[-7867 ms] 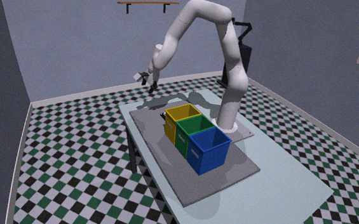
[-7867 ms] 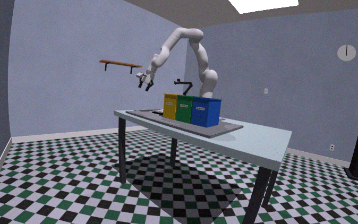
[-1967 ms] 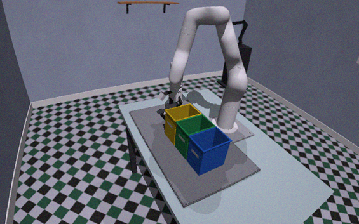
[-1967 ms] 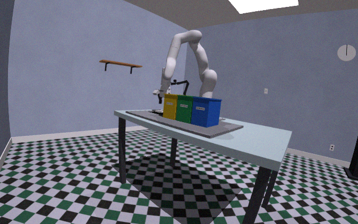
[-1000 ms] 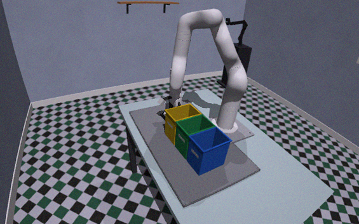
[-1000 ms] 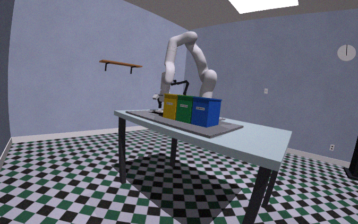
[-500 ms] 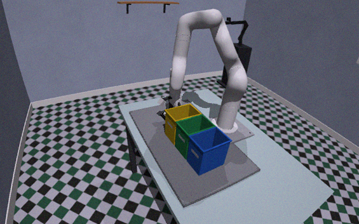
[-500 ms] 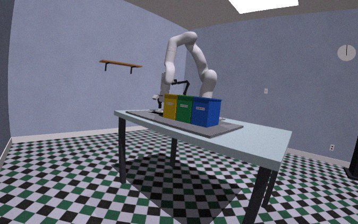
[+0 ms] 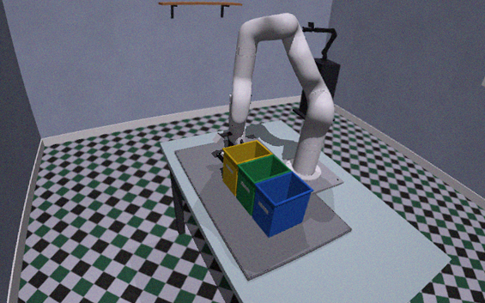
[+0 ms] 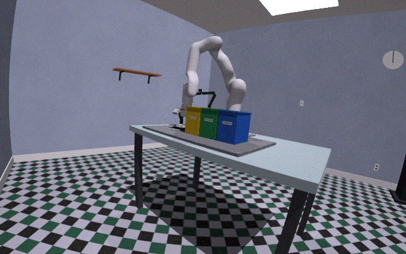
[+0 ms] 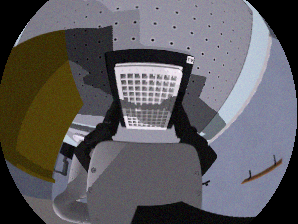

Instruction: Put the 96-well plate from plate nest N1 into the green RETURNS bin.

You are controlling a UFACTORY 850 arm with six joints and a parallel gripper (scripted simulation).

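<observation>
The white 96-well plate lies 2 cm below my hand. The rest, counted from my hand: yellow bin (4 cm ahead, 21 cm to the left, 5 cm above); dark plate nest (3 cm below); green bin (3 cm ahead, 34 cm to the left, 5 cm above).
</observation>
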